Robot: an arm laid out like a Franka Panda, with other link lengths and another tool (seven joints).
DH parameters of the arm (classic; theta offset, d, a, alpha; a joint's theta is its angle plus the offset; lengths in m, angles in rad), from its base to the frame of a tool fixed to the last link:
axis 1: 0 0.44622 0 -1.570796
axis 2: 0 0 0 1.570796
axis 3: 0 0.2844 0.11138 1.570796
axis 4: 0 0 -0.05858 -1.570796
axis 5: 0 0.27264 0 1.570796
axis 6: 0 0 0.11 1.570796
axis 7: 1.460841 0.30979 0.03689 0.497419
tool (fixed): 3.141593 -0.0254 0 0
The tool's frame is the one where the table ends.
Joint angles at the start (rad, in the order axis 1, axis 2, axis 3, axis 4, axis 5, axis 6, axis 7): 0.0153 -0.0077 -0.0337 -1.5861 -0.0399 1.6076 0.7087
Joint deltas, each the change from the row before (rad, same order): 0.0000 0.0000 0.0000 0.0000 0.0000 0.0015 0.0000; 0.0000 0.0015 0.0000 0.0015 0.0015 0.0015 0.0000; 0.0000 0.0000 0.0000 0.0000 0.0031 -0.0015 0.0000; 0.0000 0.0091 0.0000 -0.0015 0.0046 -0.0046 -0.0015; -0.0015 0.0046 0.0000 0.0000 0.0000 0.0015 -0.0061; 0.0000 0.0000 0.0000 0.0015 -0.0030 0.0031 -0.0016; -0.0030 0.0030 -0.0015 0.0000 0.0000 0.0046 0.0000; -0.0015 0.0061 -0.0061 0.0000 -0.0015 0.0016 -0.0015; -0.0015 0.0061 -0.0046 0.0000 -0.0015 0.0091 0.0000; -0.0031 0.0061 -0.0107 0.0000 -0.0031 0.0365 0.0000
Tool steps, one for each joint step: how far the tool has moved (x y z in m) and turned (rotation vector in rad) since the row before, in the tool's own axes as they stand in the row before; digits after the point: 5 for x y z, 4 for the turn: 0.00024 0.00037 0.00007 -0.0012 0.0007 0.0004; 0.00084 0.00036 0.00030 -0.0004 0.0018 0.0010; 0.00048 -0.00084 -0.00024 0.0030 0.0014 0.0009; 0.00047 -0.00416 0.00373 0.0150 -0.0036 -0.0039; -0.00027 -0.00005 0.00232 0.0025 0.0006 -0.0051; -0.00005 0.00180 0.00000 -0.0055 0.0009 -0.0014; -0.00101 0.00142 0.00204 -0.0013 -0.0015 0.0042; -0.00303 0.00092 0.00372 0.0029 -0.0065 0.0031; -0.00121 0.00243 0.00385 -0.0034 -0.0028 0.0051; -0.00057 0.01103 0.00601 -0.0271 0.0052 0.0180
